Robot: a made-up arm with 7 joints. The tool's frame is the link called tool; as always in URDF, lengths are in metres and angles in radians.
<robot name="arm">
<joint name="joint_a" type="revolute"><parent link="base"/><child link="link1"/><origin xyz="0.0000 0.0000 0.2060"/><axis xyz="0 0 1"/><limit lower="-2.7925" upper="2.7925" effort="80" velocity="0.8"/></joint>
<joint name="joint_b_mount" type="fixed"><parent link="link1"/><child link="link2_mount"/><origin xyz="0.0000 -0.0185 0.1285"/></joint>
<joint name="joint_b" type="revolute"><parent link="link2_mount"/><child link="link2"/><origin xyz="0.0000 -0.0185 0.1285"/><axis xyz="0 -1 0"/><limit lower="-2.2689" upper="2.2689" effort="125" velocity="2.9"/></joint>
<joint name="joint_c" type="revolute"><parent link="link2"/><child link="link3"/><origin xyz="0.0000 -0.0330 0.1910"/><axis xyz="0 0 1"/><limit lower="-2.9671" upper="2.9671" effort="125" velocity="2.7"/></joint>
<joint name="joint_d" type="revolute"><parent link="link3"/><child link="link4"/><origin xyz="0.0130 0.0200 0.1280"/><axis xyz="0 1 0"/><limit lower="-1.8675" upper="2.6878" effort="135" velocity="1.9"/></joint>
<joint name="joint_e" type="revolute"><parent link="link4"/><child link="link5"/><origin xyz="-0.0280 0.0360 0.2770"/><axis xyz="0 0 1"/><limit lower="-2.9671" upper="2.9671" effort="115" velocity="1.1"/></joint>
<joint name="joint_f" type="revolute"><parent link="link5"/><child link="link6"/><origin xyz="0.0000 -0.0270 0.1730"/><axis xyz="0 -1 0"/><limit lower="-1.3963" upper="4.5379" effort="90" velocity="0.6"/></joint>
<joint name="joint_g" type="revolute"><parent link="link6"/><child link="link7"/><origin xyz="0.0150 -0.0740 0.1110"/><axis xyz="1 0 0"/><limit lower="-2.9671" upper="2.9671" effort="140" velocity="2.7"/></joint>
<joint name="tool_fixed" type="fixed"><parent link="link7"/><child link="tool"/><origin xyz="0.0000 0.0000 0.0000" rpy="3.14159 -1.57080 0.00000"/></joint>
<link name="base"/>
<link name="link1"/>
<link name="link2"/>
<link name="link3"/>
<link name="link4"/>
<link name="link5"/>
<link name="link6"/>
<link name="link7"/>
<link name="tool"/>
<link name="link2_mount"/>
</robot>
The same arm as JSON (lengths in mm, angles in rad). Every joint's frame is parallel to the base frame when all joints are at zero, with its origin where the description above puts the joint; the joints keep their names.
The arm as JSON. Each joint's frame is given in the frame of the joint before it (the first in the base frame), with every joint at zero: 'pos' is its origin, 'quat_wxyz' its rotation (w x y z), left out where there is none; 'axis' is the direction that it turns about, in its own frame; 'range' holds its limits. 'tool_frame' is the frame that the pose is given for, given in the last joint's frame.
{
  "length_unit": "mm",
  "angle_unit": "rad",
  "joints": [
    {
      "joint": "joint_a",
      "pos": [
        0.0,
        0.0,
        206.0
      ],
      "axis": [
        0.0,
        0.0,
        1.0
      ],
      "range": [
        -2.7925,
        2.7925
      ]
    },
    {
      "joint": "joint_b",
      "pos": [
        0.0,
        -37.0,
        257.0
      ],
      "axis": [
        0.0,
        -1.0,
        0.0
      ],
      "range": [
        -2.2689,
        2.2689
      ]
    },
    {
      "joint": "joint_c",
      "pos": [
        0.0,
        -33.0,
        191.0
      ],
      "axis": [
        0.0,
        0.0,
        1.0
      ],
      "range": [
        -2.9671,
        2.9671
      ]
    },
    {
      "joint": "joint_d",
      "pos": [
        13.0,
        20.0,
        128.0
      ],
      "axis": [
        0.0,
        1.0,
        0.0
      ],
      "range": [
        -1.8675,
        2.6878
      ]
    },
    {
      "joint": "joint_e",
      "pos": [
        -28.0,
        36.0,
        277.0
      ],
      "axis": [
        0.0,
        0.0,
        1.0
      ],
      "range": [
        -2.9671,
        2.9671
      ]
    },
    {
      "joint": "joint_f",
      "pos": [
        0.0,
        -27.0,
        173.0
      ],
      "axis": [
        0.0,
        -1.0,
        0.0
      ],
      "range": [
        -1.3963,
        4.5379
      ]
    },
    {
      "joint": "joint_g",
      "pos": [
        15.0,
        -74.0,
        111.0
      ],
      "axis": [
        1.0,
        0.0,
        0.0
      ],
      "range": [
        -2.9671,
        2.9671
      ]
    }
  ],
  "tool_frame": {
    "pos": [
      0.0,
      0.0,
      0.0
    ],
    "quat_wxyz": [
      0.0,
      0.707105,
      -0.000002,
      0.707108
    ]
  }
}

